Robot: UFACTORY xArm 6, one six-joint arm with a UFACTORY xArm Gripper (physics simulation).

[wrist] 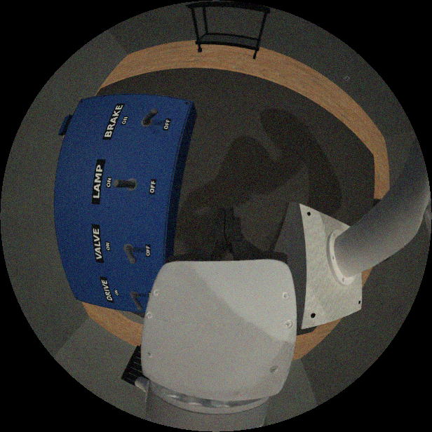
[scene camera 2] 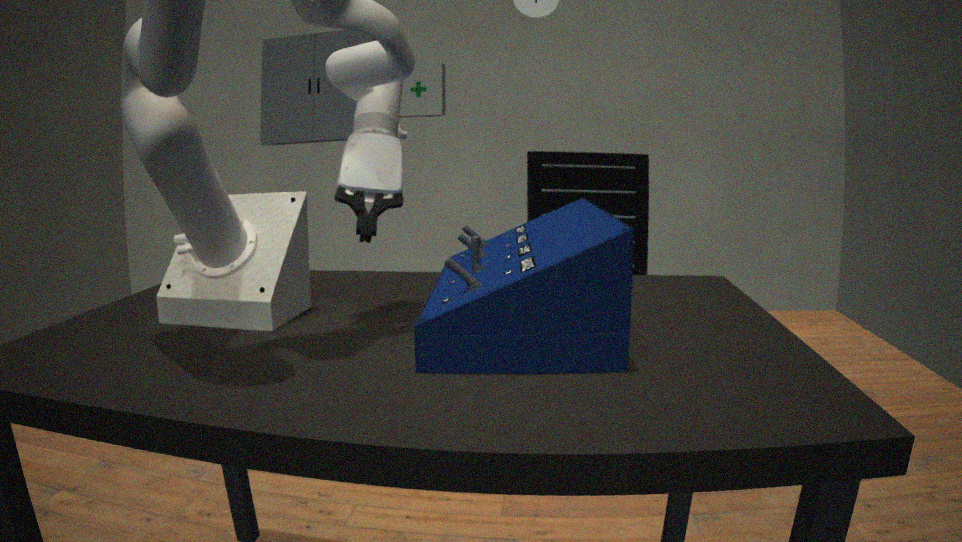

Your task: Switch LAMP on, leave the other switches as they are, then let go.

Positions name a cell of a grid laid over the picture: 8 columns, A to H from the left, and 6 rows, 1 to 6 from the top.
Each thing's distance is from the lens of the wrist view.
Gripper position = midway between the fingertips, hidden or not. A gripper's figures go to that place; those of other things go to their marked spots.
my gripper (wrist: E4): 17 cm
blue switch console (wrist: B2): 29 cm
